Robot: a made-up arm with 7 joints. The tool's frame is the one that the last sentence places. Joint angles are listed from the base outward.
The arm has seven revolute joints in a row. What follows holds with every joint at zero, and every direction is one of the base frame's. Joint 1 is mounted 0.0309 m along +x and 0.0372 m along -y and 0.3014 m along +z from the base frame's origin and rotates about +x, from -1.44 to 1.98 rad. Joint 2 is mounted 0.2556 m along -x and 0.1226 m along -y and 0.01 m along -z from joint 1 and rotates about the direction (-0.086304, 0.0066, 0.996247), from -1.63 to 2.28 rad. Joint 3 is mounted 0.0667 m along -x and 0.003 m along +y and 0.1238 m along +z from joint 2 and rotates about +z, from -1.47 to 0.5 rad. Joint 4 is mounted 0.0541 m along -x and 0.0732 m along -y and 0.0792 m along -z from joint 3 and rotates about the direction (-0.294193, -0.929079, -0.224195), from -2.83 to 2.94 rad. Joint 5 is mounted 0.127 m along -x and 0.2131 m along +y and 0.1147 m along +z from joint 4 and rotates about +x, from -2.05 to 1.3 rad. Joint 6 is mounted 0.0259 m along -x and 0.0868 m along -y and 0.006 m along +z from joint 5 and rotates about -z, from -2.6 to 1.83 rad. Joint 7 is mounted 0.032 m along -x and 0.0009 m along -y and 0.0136 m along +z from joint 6 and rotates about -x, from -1.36 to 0.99 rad. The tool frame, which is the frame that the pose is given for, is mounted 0.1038 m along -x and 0.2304 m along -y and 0.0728 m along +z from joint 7; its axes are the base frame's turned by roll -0.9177, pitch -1.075 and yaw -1.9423 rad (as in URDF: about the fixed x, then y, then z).
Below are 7 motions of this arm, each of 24 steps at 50 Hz.
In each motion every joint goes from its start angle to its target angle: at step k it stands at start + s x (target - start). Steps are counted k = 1, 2, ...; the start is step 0. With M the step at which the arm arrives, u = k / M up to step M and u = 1 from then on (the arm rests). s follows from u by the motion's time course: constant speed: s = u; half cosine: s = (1 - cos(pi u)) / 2; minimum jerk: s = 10 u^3 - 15 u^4 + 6 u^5.
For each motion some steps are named. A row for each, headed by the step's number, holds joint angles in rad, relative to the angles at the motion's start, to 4 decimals.
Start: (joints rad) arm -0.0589 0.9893 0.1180 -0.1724 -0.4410 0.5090 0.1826
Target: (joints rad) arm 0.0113 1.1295 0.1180 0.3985 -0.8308 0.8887 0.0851
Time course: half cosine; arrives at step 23
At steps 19, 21, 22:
19: 0.0651 0.1300 0.0000 0.5293 -0.3614 0.3521 -0.0904
21: 0.0689 0.1376 0.0000 0.5603 -0.3826 0.3727 -0.0957
22: 0.0699 0.1395 0.0000 0.5682 -0.3880 0.3779 -0.0970

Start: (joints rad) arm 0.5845 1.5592 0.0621 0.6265 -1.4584 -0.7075 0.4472
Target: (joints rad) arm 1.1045 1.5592 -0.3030 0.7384 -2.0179 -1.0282 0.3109
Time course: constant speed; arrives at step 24
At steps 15, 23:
15: 0.3250 0.0000 -0.2282 0.0699 -0.3497 -0.2004 -0.0852
23: 0.4983 0.0000 -0.3499 0.1072 -0.5362 -0.3073 -0.1306

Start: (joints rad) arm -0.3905 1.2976 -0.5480 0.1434 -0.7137 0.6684 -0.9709
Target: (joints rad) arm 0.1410 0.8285 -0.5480 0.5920 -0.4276 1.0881 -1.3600
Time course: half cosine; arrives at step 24
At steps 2, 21, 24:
2: 0.0091 -0.0080 0.0000 0.0076 0.0049 0.0072 -0.0066
21: 0.5113 -0.4512 0.0000 0.4315 0.2752 0.4037 -0.3743
24: 0.5315 -0.4691 0.0000 0.4486 0.2861 0.4197 -0.3891

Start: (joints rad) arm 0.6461 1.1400 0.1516 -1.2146 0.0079 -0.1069 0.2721
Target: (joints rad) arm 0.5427 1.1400 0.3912 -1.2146 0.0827 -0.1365 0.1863
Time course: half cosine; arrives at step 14
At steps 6, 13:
6: -0.0402 0.0000 0.0931 0.0000 0.0291 -0.0115 -0.0334
13: -0.1021 0.0000 0.2366 0.0000 0.0739 -0.0292 -0.0847

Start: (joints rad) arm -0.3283 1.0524 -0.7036 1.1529 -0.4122 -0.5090 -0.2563
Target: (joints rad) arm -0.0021 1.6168 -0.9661 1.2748 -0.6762 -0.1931 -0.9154
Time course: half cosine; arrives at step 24
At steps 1, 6, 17, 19, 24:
1: 0.0014 0.0024 -0.0011 0.0005 -0.0011 0.0014 -0.0028
6: 0.0478 0.0827 -0.0384 0.0179 -0.0387 0.0463 -0.0965
17: 0.2624 0.4540 -0.2111 0.0981 -0.2124 0.2541 -0.5302
19: 0.2925 0.5061 -0.2354 0.1093 -0.2367 0.2833 -0.5910
24: 0.3262 0.5644 -0.2625 0.1219 -0.2640 0.3159 -0.6591

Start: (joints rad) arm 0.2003 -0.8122 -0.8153 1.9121 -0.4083 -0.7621 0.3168
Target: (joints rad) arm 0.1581 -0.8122 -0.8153 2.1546 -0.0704 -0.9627 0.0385
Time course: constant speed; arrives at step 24
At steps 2, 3, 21, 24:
2: -0.0035 0.0000 0.0000 0.0202 0.0282 -0.0167 -0.0232
3: -0.0053 0.0000 0.0000 0.0303 0.0422 -0.0251 -0.0348
21: -0.0369 0.0000 0.0000 0.2122 0.2957 -0.1755 -0.2435
24: -0.0422 0.0000 0.0000 0.2425 0.3379 -0.2006 -0.2783

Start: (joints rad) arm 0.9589 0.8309 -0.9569 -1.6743 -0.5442 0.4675 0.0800
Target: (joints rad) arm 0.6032 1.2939 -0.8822 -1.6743 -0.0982 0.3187 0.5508
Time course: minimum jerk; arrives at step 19
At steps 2, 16, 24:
2: -0.0035 0.0046 0.0007 0.0000 0.0044 -0.0015 0.0047
16: -0.3448 0.4488 0.0724 0.0000 0.4323 -0.1442 0.4564
24: -0.3557 0.4630 0.0747 0.0000 0.4460 -0.1488 0.4708

